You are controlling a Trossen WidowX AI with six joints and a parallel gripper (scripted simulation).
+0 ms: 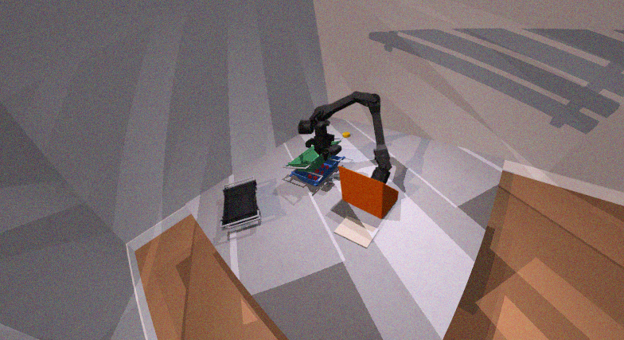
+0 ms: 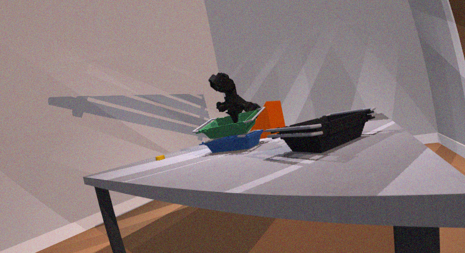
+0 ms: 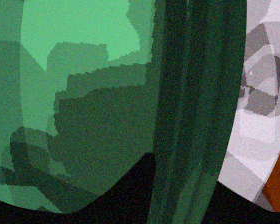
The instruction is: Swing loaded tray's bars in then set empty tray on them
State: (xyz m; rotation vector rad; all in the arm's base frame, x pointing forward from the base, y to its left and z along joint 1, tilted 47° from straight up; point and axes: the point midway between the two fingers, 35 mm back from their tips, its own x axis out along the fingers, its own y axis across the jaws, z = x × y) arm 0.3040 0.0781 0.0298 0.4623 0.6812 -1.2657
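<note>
My gripper tip is 7 cm short of the green tray, 2 cm to the right of it and 2 cm below it. From my gripper tip the other things lie so: beige flat card: 36 cm behind, 17 cm to the left, 10 cm below; then yellow block: 40 cm to the right, 24 cm ahead, 10 cm below.
</note>
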